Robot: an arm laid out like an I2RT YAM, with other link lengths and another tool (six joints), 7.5 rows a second.
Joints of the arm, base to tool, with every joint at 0 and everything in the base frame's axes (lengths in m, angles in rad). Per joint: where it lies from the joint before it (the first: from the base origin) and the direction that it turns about. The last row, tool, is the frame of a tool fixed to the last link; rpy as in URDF.
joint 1: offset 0 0 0.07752 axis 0 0 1
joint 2: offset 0.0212 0.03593 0.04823 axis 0 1 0
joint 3: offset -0.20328 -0.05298 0 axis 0 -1 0
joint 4: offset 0.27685 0.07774 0.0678 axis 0 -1 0
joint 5: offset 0.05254 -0.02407 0.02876 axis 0 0 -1
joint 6: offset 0.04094 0 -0.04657 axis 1 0 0
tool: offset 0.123 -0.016 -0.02 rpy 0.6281 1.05 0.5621
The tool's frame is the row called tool.
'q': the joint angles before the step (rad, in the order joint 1, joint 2, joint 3, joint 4, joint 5, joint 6). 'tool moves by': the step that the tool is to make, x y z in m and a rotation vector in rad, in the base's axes. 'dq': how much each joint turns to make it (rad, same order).
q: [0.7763 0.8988 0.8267 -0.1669 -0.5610 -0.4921]
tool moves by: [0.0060 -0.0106 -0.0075 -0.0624 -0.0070 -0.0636]
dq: [-0.0001 -0.0148 0.0054 -0.0768 0.0743 -0.0357]
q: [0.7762 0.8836 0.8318 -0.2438 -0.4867 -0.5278]
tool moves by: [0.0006 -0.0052 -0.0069 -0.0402 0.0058 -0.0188]
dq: [0.0001 -0.0044 0.0011 -0.0468 0.0257 -0.0197]
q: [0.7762 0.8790 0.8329 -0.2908 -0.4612 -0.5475]
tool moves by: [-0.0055 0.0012 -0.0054 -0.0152 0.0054 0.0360]
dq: [-0.0002 0.0012 -0.0060 -0.0171 -0.0316 -0.0214]
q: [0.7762 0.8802 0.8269 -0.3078 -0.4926 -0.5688]
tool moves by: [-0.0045 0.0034 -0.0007 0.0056 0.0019 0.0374]
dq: [-0.0003 0.0058 -0.0015 0.0051 -0.0371 -0.0096]
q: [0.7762 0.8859 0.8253 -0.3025 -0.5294 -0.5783]
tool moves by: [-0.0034 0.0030 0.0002 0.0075 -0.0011 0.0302]
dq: [0.0000 0.0054 -0.0007 0.0083 -0.0298 -0.0075]
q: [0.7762 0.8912 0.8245 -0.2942 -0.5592 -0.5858]
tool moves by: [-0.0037 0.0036 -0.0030 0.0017 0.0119 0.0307]
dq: [0.0015 0.0133 -0.0008 0.0059 -0.0307 -0.0018]
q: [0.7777 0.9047 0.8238 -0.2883 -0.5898 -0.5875]
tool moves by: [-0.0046 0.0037 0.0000 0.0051 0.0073 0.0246]
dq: [0.0090 0.0082 0.0031 0.0053 -0.0177 0.0031]
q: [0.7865 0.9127 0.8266 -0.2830 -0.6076 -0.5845]
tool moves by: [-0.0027 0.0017 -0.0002 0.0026 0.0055 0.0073]
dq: [0.0080 0.0007 -0.0011 0.0037 -0.0014 0.0068]
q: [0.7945 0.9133 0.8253 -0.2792 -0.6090 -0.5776]
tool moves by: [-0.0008 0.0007 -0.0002 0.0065 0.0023 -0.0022]
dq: [0.0045 -0.0043 -0.0075 0.0119 0.0040 0.0099]
